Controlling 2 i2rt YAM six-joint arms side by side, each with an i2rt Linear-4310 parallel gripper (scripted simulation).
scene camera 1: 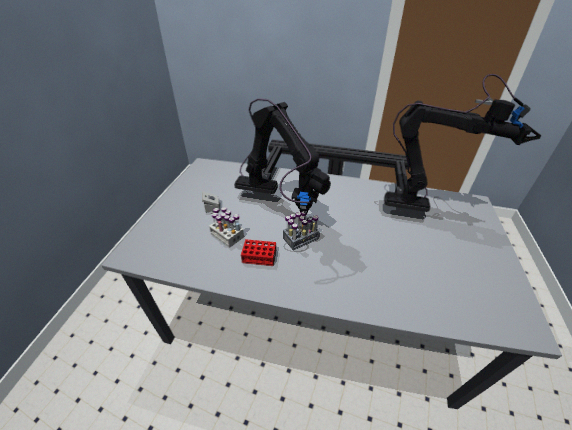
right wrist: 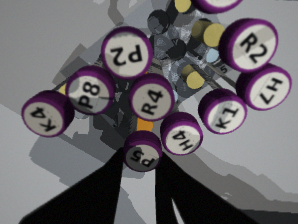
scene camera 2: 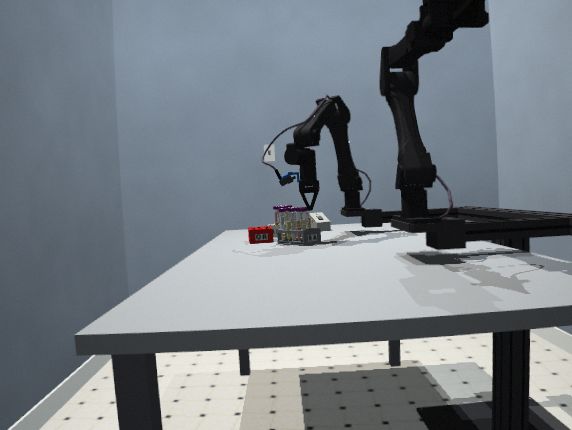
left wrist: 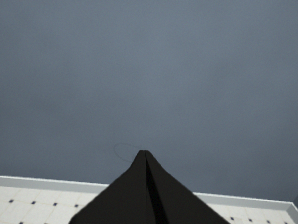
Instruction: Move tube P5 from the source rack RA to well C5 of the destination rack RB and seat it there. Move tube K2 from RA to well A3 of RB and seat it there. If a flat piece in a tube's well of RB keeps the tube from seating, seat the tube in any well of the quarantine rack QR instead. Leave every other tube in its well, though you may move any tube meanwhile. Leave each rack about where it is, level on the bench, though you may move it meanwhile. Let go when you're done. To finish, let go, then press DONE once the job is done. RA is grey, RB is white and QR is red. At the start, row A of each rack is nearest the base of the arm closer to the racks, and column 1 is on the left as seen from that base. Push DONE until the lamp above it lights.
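Both my left gripper and my right gripper are visible to me, and with them I see a red rack QR.
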